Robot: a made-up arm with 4 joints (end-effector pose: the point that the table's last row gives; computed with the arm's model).
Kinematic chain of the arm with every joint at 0, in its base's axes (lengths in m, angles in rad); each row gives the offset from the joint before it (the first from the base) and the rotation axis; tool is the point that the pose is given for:
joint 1: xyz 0 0 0.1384 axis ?
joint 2: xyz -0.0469 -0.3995 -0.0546 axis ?
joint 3: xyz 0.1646 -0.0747 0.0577 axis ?
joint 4: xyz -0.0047 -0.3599 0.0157 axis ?
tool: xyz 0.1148 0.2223 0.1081
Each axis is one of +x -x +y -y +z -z.
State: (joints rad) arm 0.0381 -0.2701 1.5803 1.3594
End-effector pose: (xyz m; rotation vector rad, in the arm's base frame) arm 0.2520 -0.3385 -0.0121 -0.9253 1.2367 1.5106
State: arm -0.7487 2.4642 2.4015 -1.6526
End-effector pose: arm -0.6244 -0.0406 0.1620 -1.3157 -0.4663 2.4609
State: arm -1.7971 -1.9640 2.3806 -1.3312
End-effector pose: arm -0.4261 0.0722 -0.2917 1.9011 -1.8596 -0.9137
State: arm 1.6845 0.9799 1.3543 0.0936
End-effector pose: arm 0.3852 0.0365 0.4483 0.1086 -1.3912 2.6641
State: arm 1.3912 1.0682 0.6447 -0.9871
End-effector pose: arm 0.5684 -0.2459 0.3886 1.4477 -1.7911 1.5800
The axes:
joint 1: +z
joint 2: -y
joint 3: +z
joint 4: +y

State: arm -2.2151 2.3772 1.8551 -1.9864
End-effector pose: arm -0.2323 0.6557 0.2210 -1.2054 -0.1908 1.5599
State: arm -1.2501 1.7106 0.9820 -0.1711
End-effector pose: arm -0.5430 0.1255 0.3818 -1.5710 -0.8875 -0.0677
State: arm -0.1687 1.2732 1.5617 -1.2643
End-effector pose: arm -0.2543 -0.5132 0.4353 -0.1624 -1.8205 1.8423
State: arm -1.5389 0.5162 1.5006 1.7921
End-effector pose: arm -0.4003 -0.2639 0.1812 -0.3337 1.7212 -0.4855
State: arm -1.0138 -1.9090 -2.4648 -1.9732
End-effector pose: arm -0.2230 -0.1594 -0.1452 -1.9086 1.0298 0.3388
